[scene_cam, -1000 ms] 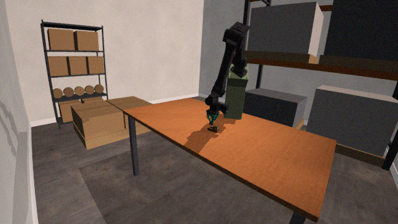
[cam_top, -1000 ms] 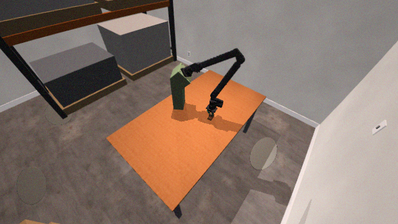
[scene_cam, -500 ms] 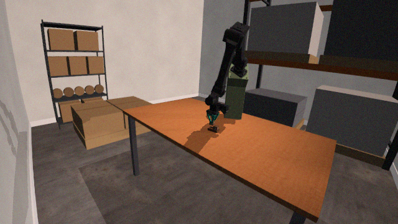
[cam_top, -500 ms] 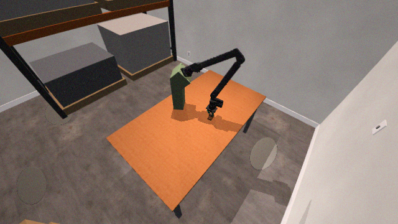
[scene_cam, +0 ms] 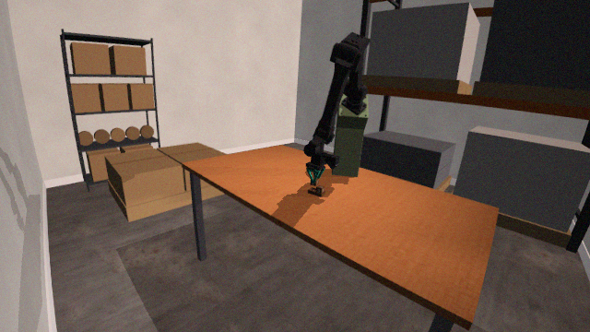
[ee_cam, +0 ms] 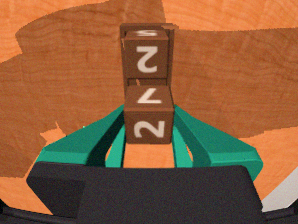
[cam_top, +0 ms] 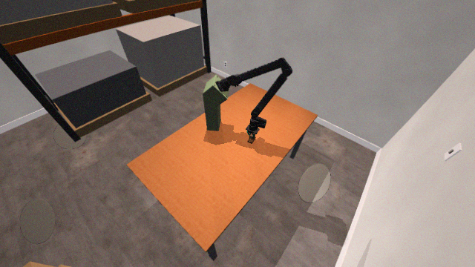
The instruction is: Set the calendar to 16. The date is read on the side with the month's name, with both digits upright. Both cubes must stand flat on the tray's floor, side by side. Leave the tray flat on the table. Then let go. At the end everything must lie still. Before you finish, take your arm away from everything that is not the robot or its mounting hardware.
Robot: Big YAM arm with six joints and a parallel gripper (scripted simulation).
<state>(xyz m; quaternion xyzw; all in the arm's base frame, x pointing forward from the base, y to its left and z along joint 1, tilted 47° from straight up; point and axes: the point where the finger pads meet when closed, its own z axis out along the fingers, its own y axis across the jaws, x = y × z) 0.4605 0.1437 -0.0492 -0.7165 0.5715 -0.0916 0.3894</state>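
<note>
Right now my hand is 1 cm above the brown calendar cube. The rest, counted from my hand: dark calendar tray (1 cm behind, 1 cm to the left, 6 cm below).
</note>
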